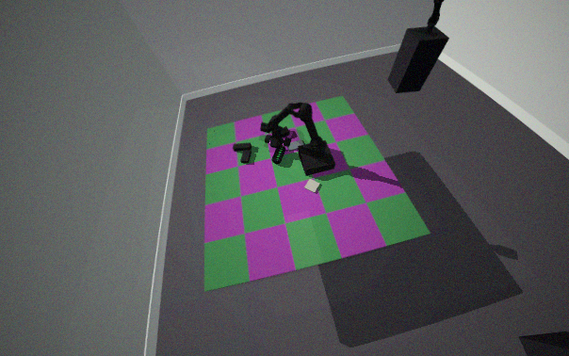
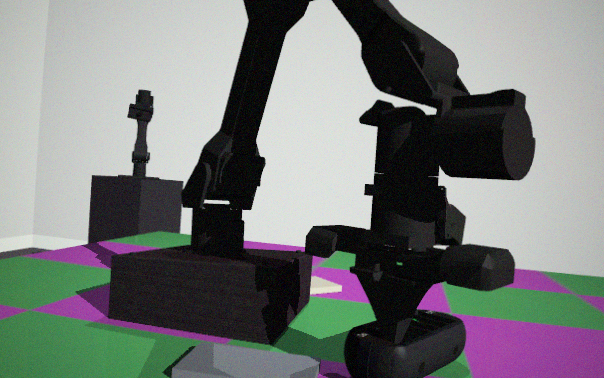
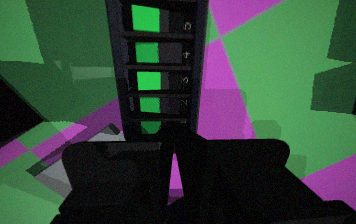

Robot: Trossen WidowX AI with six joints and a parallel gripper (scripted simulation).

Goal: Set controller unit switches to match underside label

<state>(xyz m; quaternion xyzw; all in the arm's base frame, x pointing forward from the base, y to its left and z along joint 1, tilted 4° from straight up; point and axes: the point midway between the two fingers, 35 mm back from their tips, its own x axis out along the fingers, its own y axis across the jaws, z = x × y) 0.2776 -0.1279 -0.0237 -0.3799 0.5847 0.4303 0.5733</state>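
Right now my gripper tip is 12 cm past the flat grey plate, 4 cm to the left of it and 3 cm above it. Also, from my gripper tip: cream tile 33 cm to the left, 21 cm behind, 3 cm below.
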